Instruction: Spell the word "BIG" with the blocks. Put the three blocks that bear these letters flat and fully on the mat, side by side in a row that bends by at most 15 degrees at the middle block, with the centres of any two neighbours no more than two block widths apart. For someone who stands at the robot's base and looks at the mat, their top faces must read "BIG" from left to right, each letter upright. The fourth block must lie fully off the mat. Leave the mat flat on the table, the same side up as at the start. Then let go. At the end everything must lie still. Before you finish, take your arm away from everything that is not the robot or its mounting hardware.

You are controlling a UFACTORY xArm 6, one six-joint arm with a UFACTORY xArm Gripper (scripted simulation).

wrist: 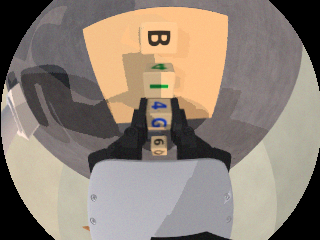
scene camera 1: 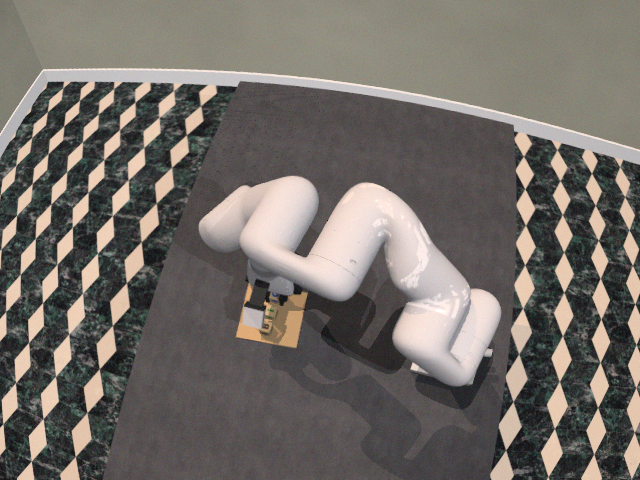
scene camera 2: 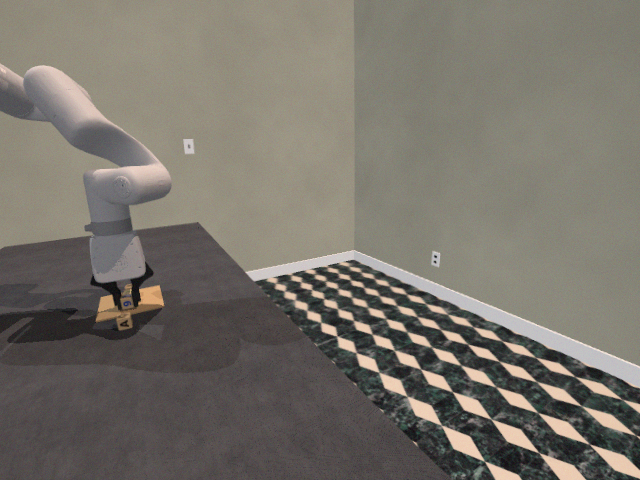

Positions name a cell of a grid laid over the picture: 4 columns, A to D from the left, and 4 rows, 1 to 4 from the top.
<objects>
The gripper shows in the wrist view (B2), in scene camera 1 (B3) and in scene camera 2 (A3). A tan mat shows in the wrist view (B1), in scene camera 1 (B3) and in scene camera 2 (A3).
</objects>
